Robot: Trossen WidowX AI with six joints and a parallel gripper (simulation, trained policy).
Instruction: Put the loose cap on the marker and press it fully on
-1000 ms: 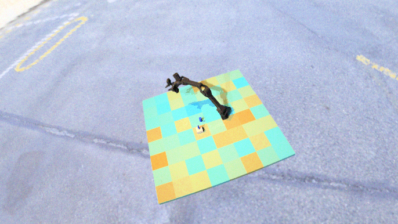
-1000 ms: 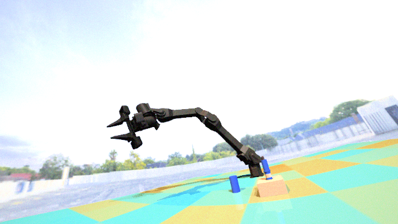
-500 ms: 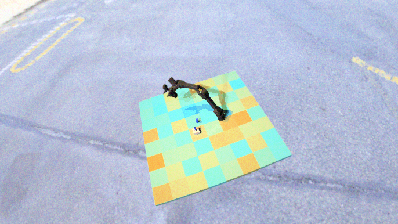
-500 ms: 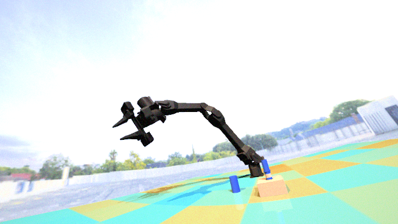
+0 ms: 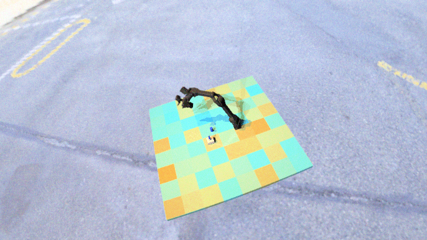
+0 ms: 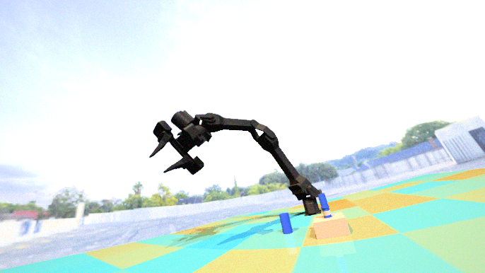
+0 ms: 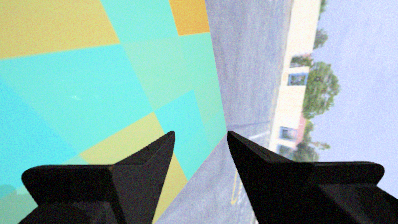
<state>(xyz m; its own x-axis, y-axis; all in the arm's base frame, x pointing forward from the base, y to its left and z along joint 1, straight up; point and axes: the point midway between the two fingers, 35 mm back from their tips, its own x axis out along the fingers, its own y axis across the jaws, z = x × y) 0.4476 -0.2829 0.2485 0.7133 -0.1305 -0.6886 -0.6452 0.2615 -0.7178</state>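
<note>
My gripper tip is now 24 cm to the right of the blue cap, 22 cm past it and 20 cm above it. From my gripper tip the other things lie so: tan holder block 35 cm to the left, 21 cm below, 17 cm behind.
</note>
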